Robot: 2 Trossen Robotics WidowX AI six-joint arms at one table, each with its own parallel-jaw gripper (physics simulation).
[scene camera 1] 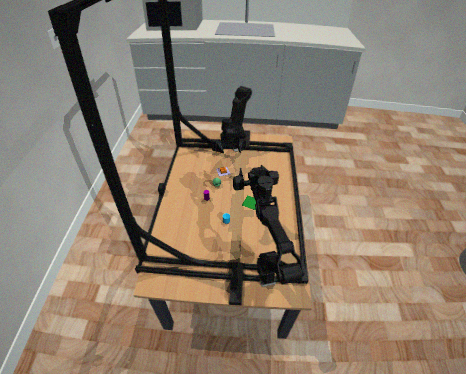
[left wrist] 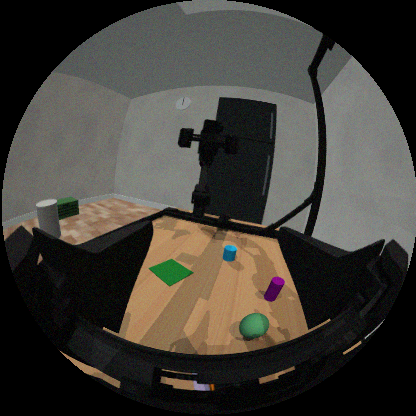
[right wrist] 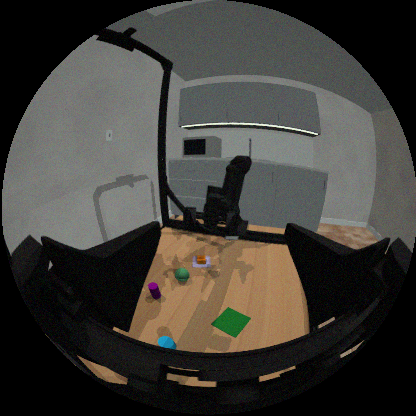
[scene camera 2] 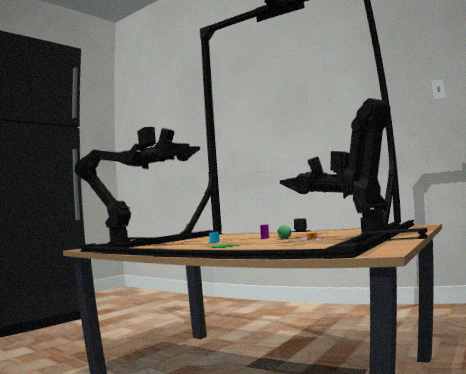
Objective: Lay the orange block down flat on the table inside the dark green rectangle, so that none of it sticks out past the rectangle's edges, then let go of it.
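Places are measured from the left arm's base along level axes (x ahead, y left, z up), in centimetres.
Pixels of known places: left gripper, between the fingertips: (scene camera 1: 232, 152) (left wrist: 217, 231) (right wrist: 209, 226) (scene camera 2: 282, 181); right gripper, between the fingertips: (scene camera 1: 250, 166) (left wrist: 209, 132) (right wrist: 224, 229) (scene camera 2: 194, 146); left arm's base, origin of its link: (right wrist: 230, 232) (scene camera 2: 373, 232); right arm's base, origin of its link: (scene camera 1: 267, 276) (left wrist: 197, 214) (scene camera 2: 118, 242).
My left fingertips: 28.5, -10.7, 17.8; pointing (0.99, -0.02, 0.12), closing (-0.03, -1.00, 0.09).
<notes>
For each thing: its top centre in the pictures, then the offset to it from my left fingertips, as dx, dy, dz. "pt": a spot on its surface instead.
- small orange block, centre of its top: (scene camera 2: 312, 233) (right wrist: 200, 257) (scene camera 1: 223, 169) -8.0, -3.3, -17.8
- pale lilac square, a spot on its surface: (right wrist: 195, 264) pt -5.7, -5.3, -19.6
- dark green rectangle, a spot on its surface: (left wrist: 171, 272) (right wrist: 229, 319) (scene camera 2: 226, 245) (scene camera 1: 250, 201) pt +19.0, +5.6, -19.6
- green ball, centre of its top: (left wrist: 259, 317) (right wrist: 180, 269) (scene camera 2: 283, 225) (scene camera 1: 216, 178) +2.6, -9.2, -14.8
- purple cylinder, centre of its top: (left wrist: 277, 280) (right wrist: 152, 285) (scene camera 2: 264, 224) (scene camera 1: 206, 191) +11.4, -16.5, -14.6
- blue cylinder, centre of its top: (right wrist: 165, 341) (left wrist: 230, 247) (scene camera 2: 214, 232) (scene camera 1: 226, 216) +28.8, -9.6, -16.1
The small orange block (scene camera 1: 223, 170) (scene camera 2: 312, 235) (right wrist: 201, 259) rests on a pale lilac square (right wrist: 195, 264); a sliver of it shows at the bottom of the left wrist view. The dark green rectangle (scene camera 1: 249, 202) (scene camera 2: 224, 246) (left wrist: 171, 272) (right wrist: 231, 322) lies flat on the table, apart from the block. My left gripper (scene camera 1: 229, 148) (scene camera 2: 283, 182) is open and empty, above the table near the block's side. My right gripper (scene camera 1: 257, 172) (scene camera 2: 197, 148) (left wrist: 209, 132) is open and empty, well above the table.
A green ball (scene camera 1: 216, 182) (scene camera 2: 284, 232) (left wrist: 254, 326) (right wrist: 182, 274) lies near the lilac square. A purple cylinder (scene camera 1: 206, 195) (scene camera 2: 264, 231) (left wrist: 274, 289) (right wrist: 154, 290) and a blue cylinder (scene camera 1: 226, 219) (scene camera 2: 214, 237) (left wrist: 230, 253) (right wrist: 166, 343) stand farther off. A black frame borders the table.
</notes>
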